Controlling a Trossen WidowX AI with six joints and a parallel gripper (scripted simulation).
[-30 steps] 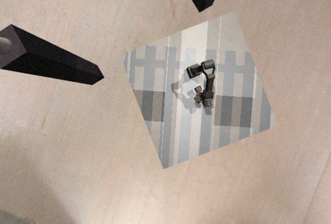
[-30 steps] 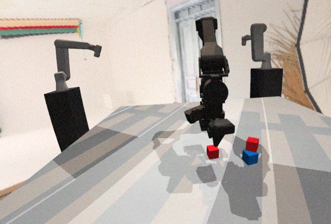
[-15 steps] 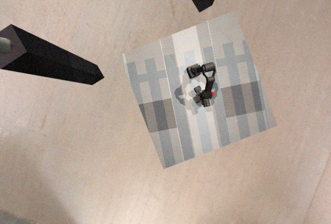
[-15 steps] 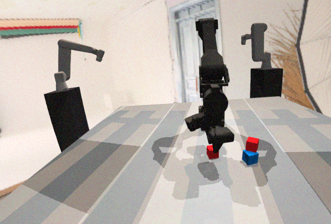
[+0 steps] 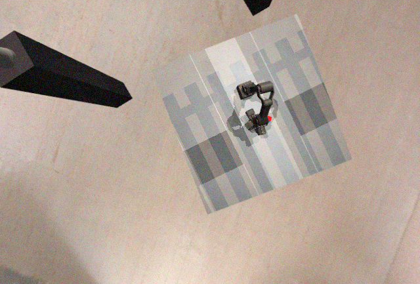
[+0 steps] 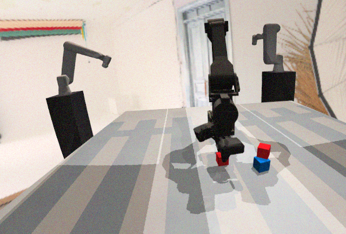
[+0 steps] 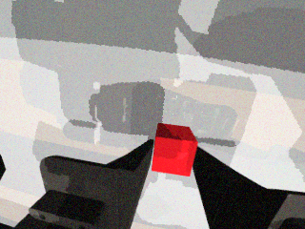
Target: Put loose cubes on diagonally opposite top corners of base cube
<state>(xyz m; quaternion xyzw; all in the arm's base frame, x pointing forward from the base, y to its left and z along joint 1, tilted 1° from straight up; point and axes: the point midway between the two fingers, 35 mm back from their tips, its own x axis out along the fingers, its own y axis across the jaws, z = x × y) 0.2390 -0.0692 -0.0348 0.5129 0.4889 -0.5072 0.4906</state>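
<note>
Right now the blue base cube is 6 cm ahead of my gripper tip and 10 cm to the left of it.
</note>
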